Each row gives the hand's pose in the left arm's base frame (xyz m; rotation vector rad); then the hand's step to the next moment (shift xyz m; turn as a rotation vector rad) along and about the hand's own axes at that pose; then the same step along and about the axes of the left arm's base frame.
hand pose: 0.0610 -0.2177 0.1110 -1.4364 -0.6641 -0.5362
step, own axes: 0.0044 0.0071 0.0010 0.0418 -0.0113 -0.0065
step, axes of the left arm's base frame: 0.0080 0.0018 -0.0020 0.0225 -0.0049 0.0372
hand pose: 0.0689 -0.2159 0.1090 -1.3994 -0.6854 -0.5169
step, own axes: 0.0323 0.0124 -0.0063 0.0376 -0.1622 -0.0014
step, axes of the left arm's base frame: 0.0323 -0.0026 0.0137 -0.0860 -0.0176 0.1415
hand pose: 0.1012 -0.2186 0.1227 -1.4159 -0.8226 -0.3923
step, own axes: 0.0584 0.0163 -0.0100 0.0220 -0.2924 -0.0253
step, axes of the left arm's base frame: 0.0533 0.0060 0.0300 -0.1798 -0.0640 0.2241
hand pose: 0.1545 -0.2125 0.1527 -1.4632 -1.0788 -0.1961
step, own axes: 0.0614 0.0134 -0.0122 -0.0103 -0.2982 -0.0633
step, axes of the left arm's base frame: 0.0487 0.0220 0.0353 -0.1840 -0.1133 0.2153
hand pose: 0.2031 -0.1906 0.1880 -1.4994 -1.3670 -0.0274
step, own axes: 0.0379 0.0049 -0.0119 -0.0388 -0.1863 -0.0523
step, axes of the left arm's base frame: 0.0237 0.0198 0.0255 -0.1186 -0.1023 0.1201
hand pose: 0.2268 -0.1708 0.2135 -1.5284 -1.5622 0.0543
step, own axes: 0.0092 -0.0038 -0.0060 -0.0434 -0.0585 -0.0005
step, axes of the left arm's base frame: 0.0025 0.0033 0.0108 -0.0530 -0.0487 0.0112
